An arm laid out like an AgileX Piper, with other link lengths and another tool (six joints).
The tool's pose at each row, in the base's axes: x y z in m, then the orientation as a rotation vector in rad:
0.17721, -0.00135, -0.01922, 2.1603, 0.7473, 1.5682
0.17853, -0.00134, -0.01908, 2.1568, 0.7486, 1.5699
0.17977, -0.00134, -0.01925, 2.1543, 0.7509, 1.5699
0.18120, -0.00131, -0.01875, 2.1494, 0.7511, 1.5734
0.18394, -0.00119, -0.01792, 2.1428, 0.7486, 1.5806
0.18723, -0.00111, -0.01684, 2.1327, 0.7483, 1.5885
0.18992, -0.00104, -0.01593, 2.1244, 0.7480, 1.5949
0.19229, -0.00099, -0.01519, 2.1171, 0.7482, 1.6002
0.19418, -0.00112, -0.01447, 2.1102, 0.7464, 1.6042
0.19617, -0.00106, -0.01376, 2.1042, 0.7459, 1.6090
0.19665, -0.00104, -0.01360, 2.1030, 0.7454, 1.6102
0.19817, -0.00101, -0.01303, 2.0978, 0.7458, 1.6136
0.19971, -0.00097, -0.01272, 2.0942, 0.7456, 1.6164
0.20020, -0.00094, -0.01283, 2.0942, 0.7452, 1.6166
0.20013, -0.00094, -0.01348, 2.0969, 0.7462, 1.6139
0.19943, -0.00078, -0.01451, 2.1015, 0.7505, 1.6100
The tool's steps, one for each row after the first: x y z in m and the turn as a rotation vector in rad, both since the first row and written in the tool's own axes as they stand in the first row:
0.00043, 0.00034, 0.00121, -0.0012, 0.0021, -0.0018
0.00060, 0.00049, 0.00244, -0.0015, 0.0031, -0.0042
0.00134, 0.00104, 0.00364, -0.0040, 0.0066, -0.0057
0.00270, 0.00198, 0.00598, -0.0083, 0.0124, -0.0054
0.00436, 0.00320, 0.00877, -0.0135, 0.0199, -0.0078
0.00574, 0.00421, 0.01104, -0.0178, 0.0260, -0.0097
0.00690, 0.00508, 0.01305, -0.0214, 0.0312, -0.0118
0.00782, 0.00598, 0.01462, -0.0261, 0.0351, -0.0133
0.00887, 0.00674, 0.01629, -0.0293, 0.0396, -0.0144
0.00912, 0.00691, 0.01669, -0.0301, 0.0406, -0.0144
0.00993, 0.00752, 0.01796, -0.0326, 0.0442, -0.0161
0.01056, 0.00798, 0.01932, -0.0344, 0.0468, -0.0169
0.01062, 0.00799, 0.01982, -0.0346, 0.0469, -0.0166
0.01011, 0.00761, 0.01996, -0.0329, 0.0446, -0.0166
0.00926, 0.00674, 0.01962, -0.0282, 0.0418, -0.0174

